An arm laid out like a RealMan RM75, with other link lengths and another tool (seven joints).
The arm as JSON. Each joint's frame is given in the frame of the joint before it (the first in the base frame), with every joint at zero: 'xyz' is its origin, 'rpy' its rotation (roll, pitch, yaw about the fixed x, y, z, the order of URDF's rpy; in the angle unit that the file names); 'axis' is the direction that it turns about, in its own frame. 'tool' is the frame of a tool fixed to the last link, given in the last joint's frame.
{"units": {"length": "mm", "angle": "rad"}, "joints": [
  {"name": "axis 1", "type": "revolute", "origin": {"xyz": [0.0, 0.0, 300.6], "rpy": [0.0, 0.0, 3.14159]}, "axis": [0.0, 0.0, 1.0]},
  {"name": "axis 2", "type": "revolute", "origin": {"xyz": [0.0, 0.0, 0.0], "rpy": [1.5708, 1.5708, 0.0]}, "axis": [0.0, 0.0, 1.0]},
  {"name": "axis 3", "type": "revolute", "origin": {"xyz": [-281.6, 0.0, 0.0], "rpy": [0.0, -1.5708, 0.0]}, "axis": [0.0, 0.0, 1.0]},
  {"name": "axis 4", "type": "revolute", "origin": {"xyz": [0.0, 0.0, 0.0], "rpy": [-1.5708, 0.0, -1.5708]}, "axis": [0.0, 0.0, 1.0]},
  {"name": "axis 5", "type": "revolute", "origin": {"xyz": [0.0, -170.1, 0.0], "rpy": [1.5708, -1.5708, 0.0]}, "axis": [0.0, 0.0, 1.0]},
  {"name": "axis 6", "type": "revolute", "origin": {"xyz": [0.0, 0.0, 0.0], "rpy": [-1.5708, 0.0, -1.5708]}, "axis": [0.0, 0.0, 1.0]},
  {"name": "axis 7", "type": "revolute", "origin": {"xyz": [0.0, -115.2, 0.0], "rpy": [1.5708, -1.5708, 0.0]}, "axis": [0.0, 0.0, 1.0]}
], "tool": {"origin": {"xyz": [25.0, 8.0, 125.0], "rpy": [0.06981, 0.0, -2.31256]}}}
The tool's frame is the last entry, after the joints.
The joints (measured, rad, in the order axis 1, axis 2, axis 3, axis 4, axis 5, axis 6, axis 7), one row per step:
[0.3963, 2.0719, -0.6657, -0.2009, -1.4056, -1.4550, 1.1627]
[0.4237, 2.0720, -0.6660, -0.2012, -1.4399, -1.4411, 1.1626]
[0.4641, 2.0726, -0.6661, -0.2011, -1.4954, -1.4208, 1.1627]
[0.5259, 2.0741, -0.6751, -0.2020, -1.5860, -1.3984, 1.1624]
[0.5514, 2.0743, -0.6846, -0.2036, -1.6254, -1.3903, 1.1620]
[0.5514, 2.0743, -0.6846, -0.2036, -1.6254, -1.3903, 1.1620]
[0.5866, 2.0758, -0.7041, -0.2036, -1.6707, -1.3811, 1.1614]
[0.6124, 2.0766, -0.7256, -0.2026, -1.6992, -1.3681, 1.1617]
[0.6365, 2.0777, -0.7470, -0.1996, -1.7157, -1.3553, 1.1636]
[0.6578, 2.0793, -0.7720, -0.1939, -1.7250, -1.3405, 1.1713]
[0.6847, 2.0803, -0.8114, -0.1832, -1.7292, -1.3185, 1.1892]
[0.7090, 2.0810, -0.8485, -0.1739, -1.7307, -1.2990, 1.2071]
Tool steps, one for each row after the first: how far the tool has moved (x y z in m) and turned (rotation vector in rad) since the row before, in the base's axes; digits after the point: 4 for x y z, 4 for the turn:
[-0.0070, 0.0032, -0.0081, -0.0281, -0.0244, 0.0275]
[-0.0100, 0.0033, -0.0128, -0.0439, -0.0394, 0.0421]
[-0.0160, 0.0004, -0.0208, -0.0738, -0.0670, 0.0795]
[-0.0060, -0.0016, -0.0091, -0.0336, -0.0335, 0.0384]
[0.0000, 0.0000, 0.0000, 0.0000, 0.0000, 0.0000]
[-0.0085, -0.0031, -0.0122, -0.0452, -0.0421, 0.0537]
[-0.0046, -0.0023, -0.0094, -0.0328, -0.0363, 0.0364]
[-0.0045, -0.0011, -0.0075, -0.0257, -0.0275, 0.0288]
[-0.0035, -0.0013, -0.0073, -0.0269, -0.0230, 0.0183]
[-0.0035, -0.0016, -0.0091, -0.0375, -0.0284, 0.0139]
[-0.0028, -0.0014, -0.0076, -0.0325, -0.0260, 0.0116]

